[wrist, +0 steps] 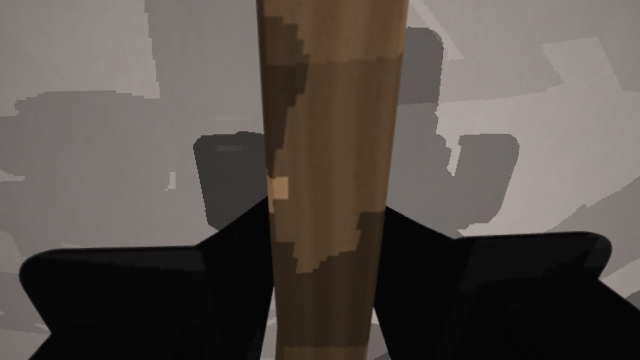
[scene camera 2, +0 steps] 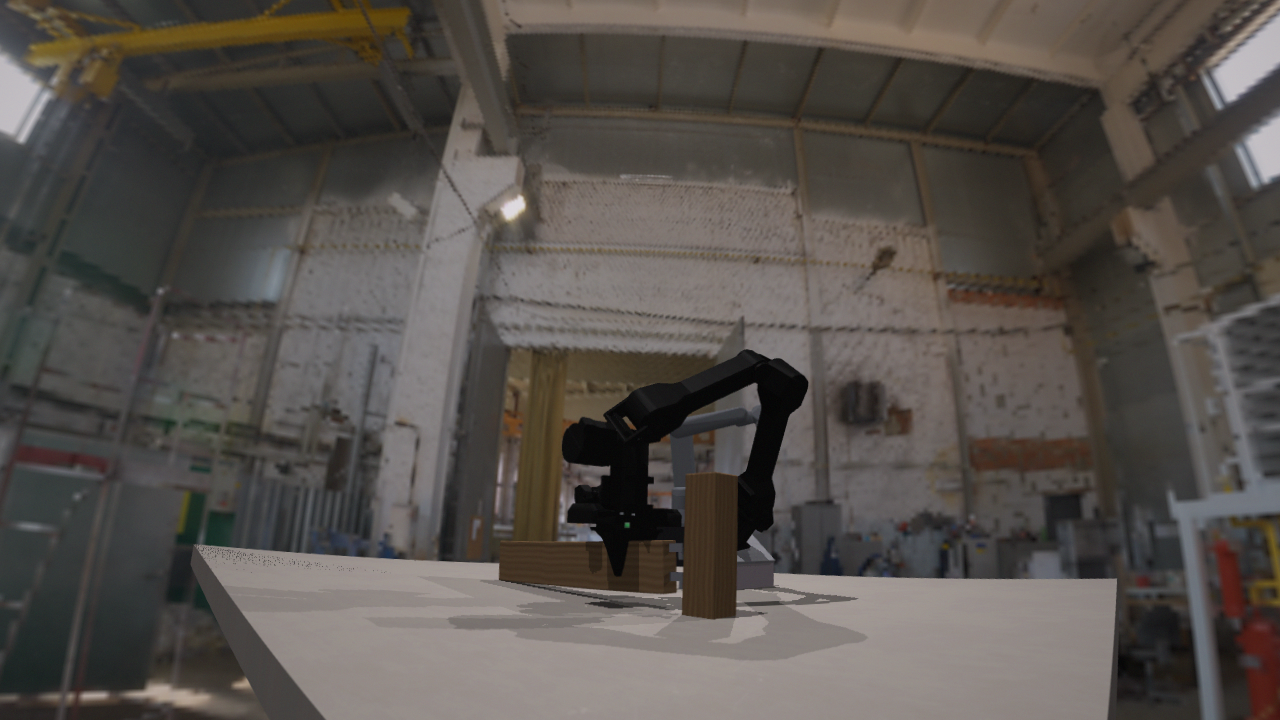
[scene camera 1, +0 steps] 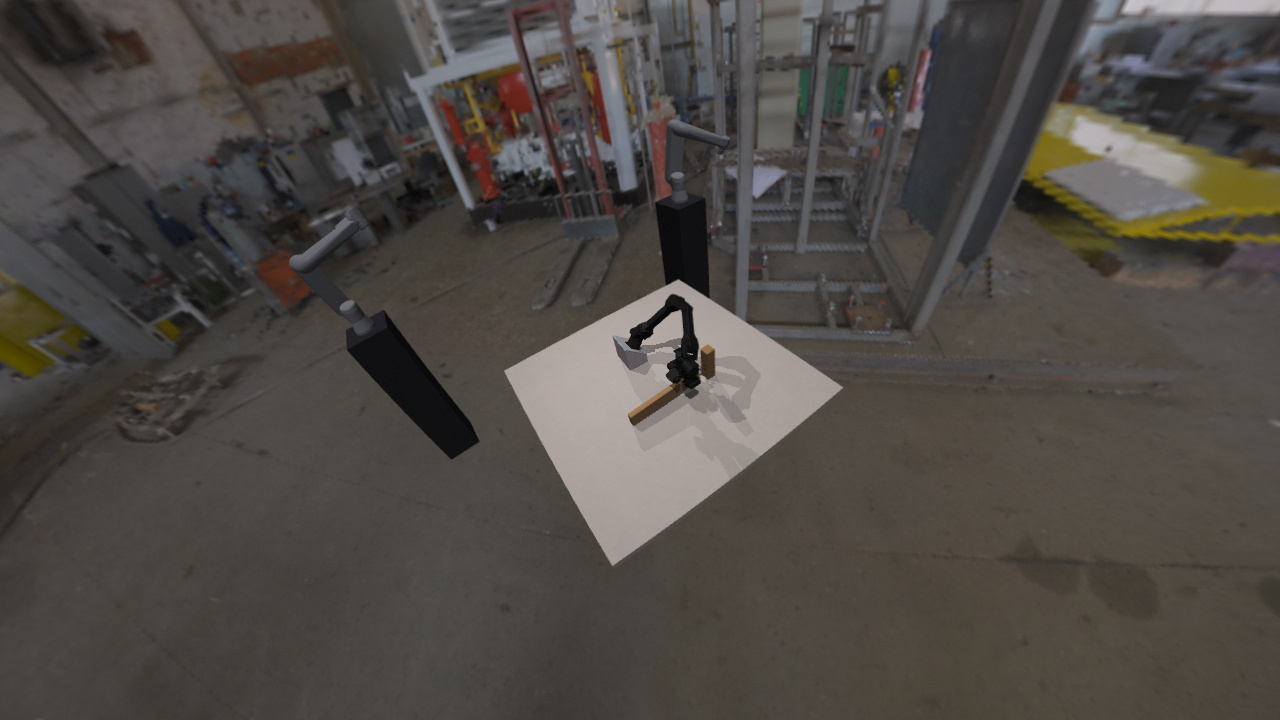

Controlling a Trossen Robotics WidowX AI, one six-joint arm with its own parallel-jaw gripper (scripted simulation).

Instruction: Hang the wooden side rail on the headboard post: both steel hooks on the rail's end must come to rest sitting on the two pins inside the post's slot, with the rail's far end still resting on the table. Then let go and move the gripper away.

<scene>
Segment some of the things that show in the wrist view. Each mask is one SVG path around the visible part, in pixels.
The gripper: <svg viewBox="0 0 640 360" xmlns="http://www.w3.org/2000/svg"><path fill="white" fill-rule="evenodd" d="M386 206L373 308L391 360L640 360L640 309L635 308L628 300L621 297L617 292L599 280L612 255L612 244L608 238L586 231L568 231L540 234L464 236L454 239L427 228ZM268 196L228 224L224 229L196 245L131 248L58 248L28 257L22 263L19 270L19 281L29 296L31 303L51 332L49 337L28 360L260 360L274 286Z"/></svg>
A wooden side rail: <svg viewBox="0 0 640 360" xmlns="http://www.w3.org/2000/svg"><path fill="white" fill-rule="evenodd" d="M256 0L270 237L280 360L366 360L380 261L409 0Z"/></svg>
</scene>
